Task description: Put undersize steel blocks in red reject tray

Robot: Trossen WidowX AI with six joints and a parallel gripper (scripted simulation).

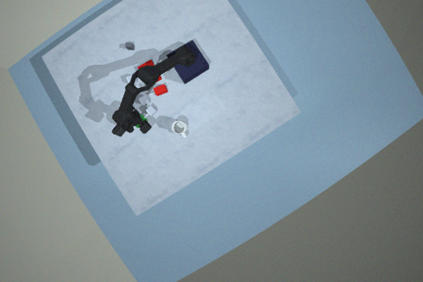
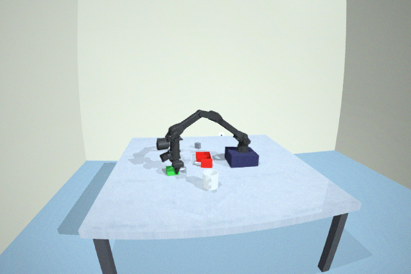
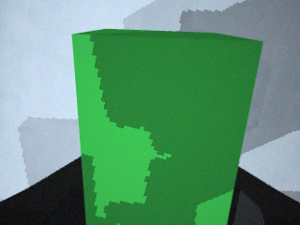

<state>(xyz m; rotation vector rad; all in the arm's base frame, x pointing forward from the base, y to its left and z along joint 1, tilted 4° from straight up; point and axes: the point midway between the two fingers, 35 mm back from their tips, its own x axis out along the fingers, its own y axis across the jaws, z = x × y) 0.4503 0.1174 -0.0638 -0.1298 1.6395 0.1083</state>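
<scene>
Right now the green GO gauge is 2 cm above my gripper tip and 1 cm behind it. Round my gripper tip: white mug (19 cm to the left, 17 cm behind, 2 cm above); then red reject tray (23 cm to the right, 20 cm behind); then red block (18 cm behind, 9 cm to the right, 1 cm above).
</scene>
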